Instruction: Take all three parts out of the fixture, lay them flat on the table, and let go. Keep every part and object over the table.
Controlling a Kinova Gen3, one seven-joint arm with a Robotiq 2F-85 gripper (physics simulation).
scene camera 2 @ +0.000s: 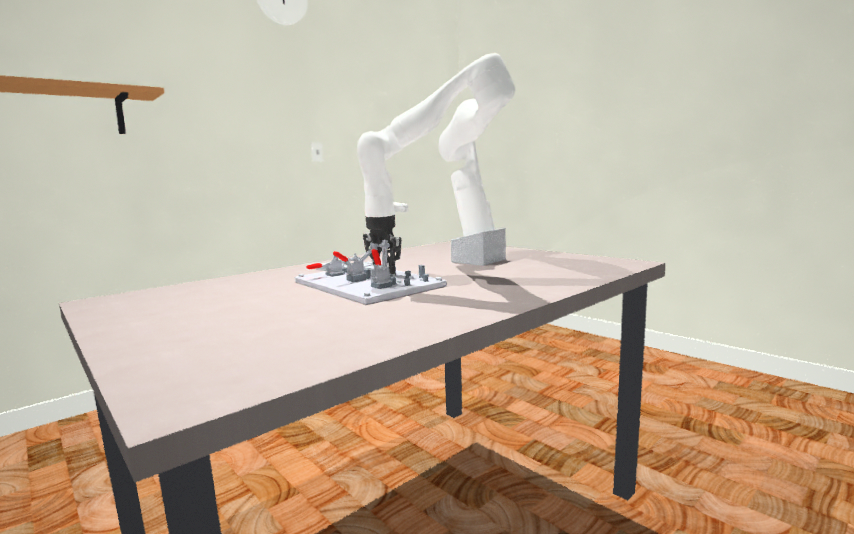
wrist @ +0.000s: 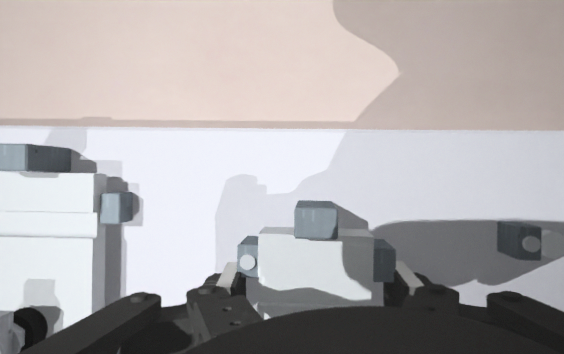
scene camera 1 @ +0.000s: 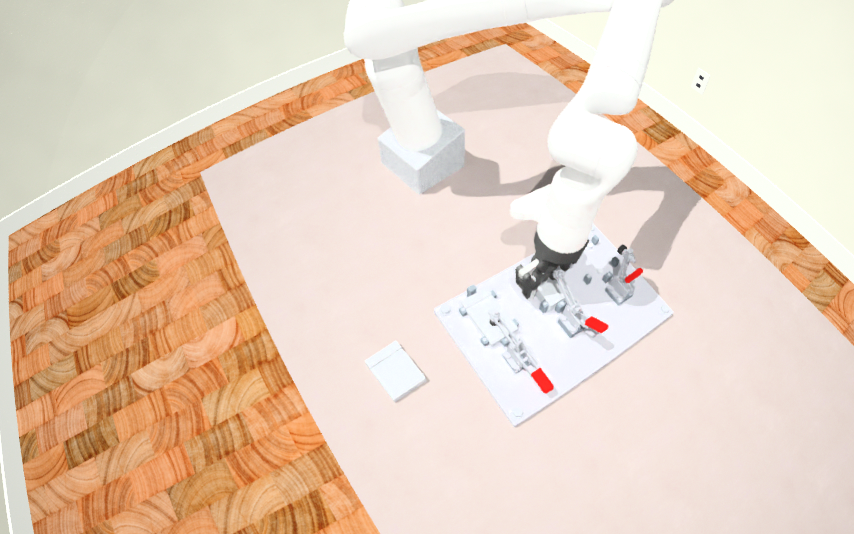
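Note:
A white part lies flat on the table, left of the fixture. A second, stepped white part sits among blue-grey blocks in the fixture's left nest. A clamp's black tip shows over it; contact is unclear. The third part sits in the middle nest, with blocks around it. My gripper points down and is shut on this part, one finger at each side. Clamp and fingers partly hide it.
Three clamps with red handles stand on the fixture: left, middle and right. The right clamp's arm is raised beside small posts. The robot's base block stands on the table.

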